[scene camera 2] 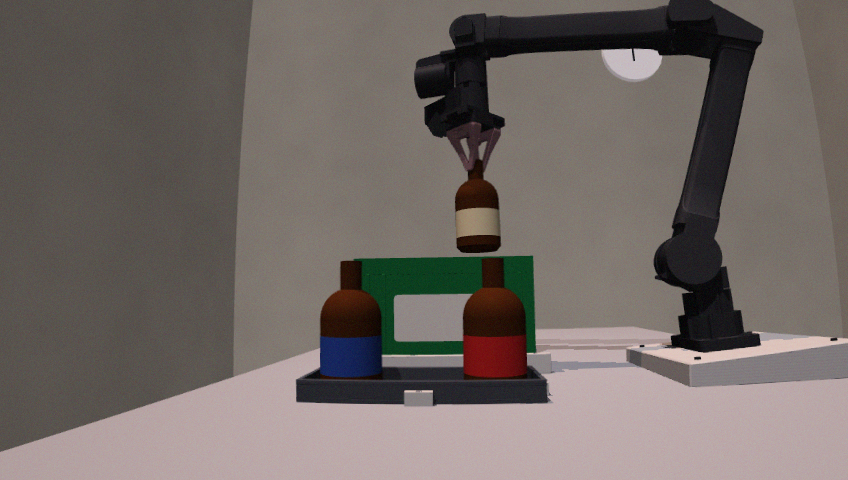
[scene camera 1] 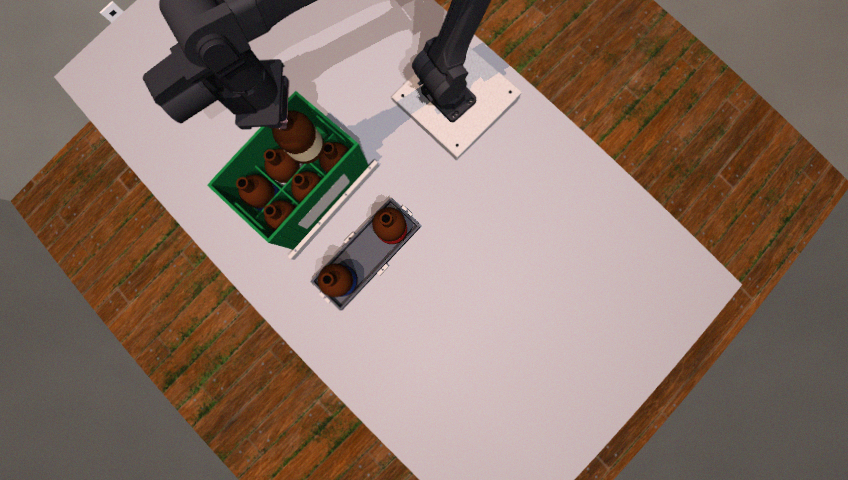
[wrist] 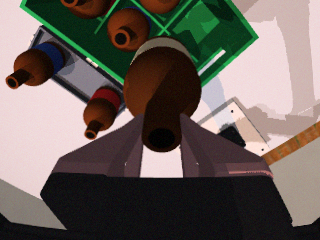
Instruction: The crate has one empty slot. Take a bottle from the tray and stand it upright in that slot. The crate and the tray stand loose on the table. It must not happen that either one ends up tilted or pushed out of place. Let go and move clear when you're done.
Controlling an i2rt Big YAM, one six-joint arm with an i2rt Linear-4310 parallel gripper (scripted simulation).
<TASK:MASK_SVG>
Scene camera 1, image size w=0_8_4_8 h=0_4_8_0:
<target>dark tray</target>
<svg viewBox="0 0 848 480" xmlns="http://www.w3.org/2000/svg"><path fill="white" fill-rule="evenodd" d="M390 200L386 201L311 280L311 283L340 311L354 299L378 271L419 230L414 219L399 205ZM320 271L325 266L333 263L349 266L357 274L357 287L350 295L329 297L318 286ZM383 208L395 208L405 218L407 234L397 244L383 242L373 230L372 221L374 215Z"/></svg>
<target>red-label bottle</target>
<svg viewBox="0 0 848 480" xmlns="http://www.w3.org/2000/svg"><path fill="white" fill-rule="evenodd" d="M383 208L373 218L373 230L383 242L397 244L407 234L405 218L395 208Z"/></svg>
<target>blue-label bottle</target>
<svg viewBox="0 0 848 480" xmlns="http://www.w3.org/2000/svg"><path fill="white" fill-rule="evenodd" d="M320 271L318 286L327 296L347 296L357 287L357 274L349 266L333 263L325 266Z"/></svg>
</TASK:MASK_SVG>
